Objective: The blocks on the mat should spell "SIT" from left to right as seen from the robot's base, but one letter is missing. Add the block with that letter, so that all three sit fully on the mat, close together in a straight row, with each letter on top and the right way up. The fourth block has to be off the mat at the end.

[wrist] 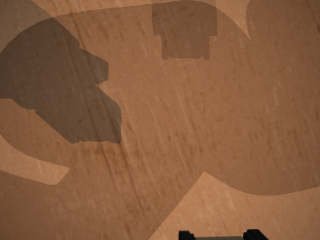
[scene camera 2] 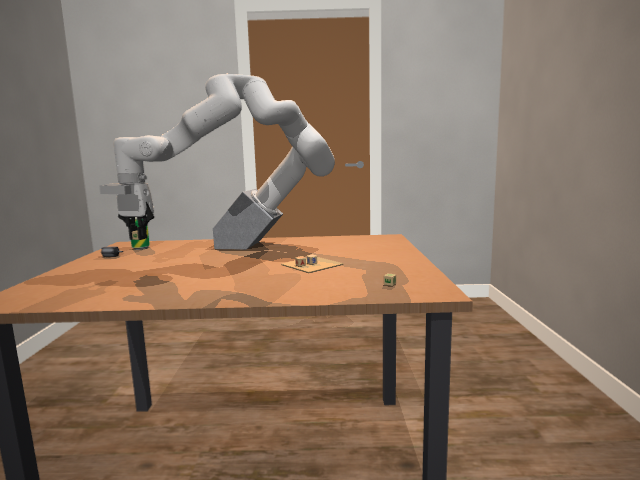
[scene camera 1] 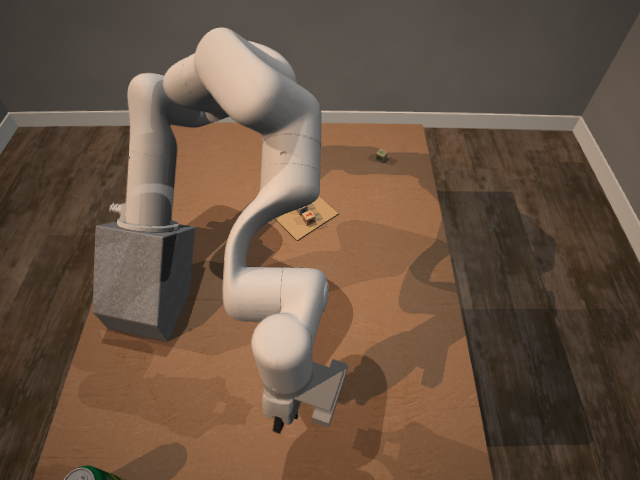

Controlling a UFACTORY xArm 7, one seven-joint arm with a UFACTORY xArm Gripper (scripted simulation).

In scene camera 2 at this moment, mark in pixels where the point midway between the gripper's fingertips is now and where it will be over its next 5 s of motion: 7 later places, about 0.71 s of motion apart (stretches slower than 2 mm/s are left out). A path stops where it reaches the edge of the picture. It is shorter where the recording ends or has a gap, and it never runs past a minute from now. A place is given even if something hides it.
My gripper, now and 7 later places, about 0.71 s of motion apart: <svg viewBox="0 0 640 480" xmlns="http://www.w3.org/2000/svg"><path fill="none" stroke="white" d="M138 239L188 234L276 234L319 232L321 233L322 255L322 260L323 260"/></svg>
